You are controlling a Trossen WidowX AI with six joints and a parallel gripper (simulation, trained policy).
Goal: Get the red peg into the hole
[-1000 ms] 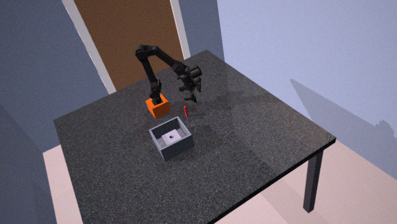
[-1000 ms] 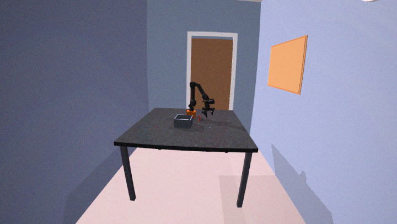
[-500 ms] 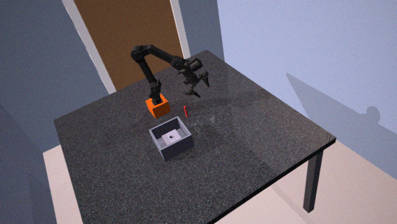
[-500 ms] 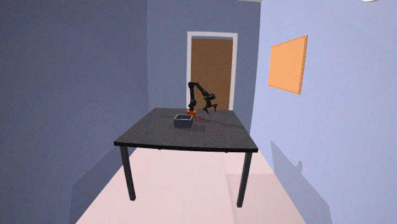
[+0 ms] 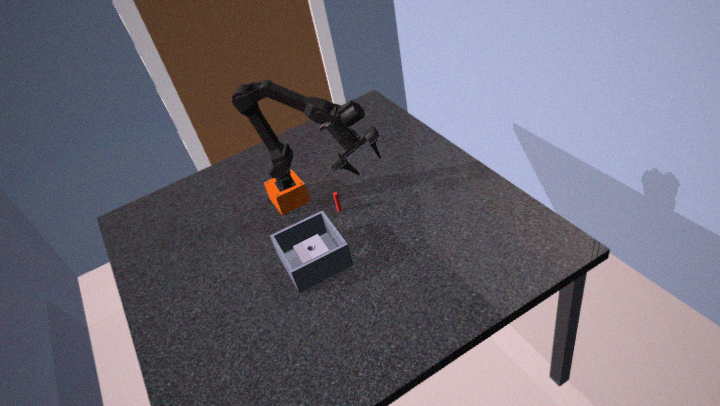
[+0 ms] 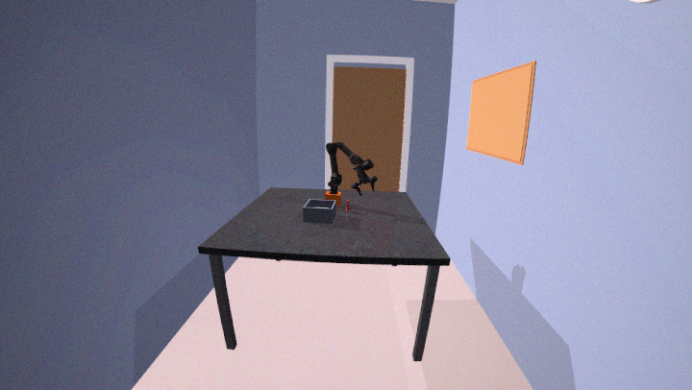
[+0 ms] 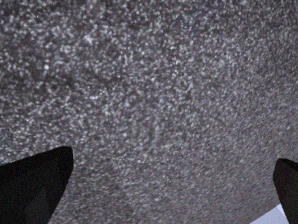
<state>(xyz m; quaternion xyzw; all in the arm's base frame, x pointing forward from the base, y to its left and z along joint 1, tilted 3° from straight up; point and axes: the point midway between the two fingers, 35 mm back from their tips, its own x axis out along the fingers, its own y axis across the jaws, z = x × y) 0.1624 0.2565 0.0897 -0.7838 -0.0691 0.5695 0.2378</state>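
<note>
My gripper tip is 140 mm to the left of the red peg, 100 mm above it and 20 mm past it. The rest, counted from my gripper tip: pale plate 300 mm to the right, 150 mm ahead, 100 mm below; then grey box 300 mm to the right, 150 mm ahead, 120 mm below.
</note>
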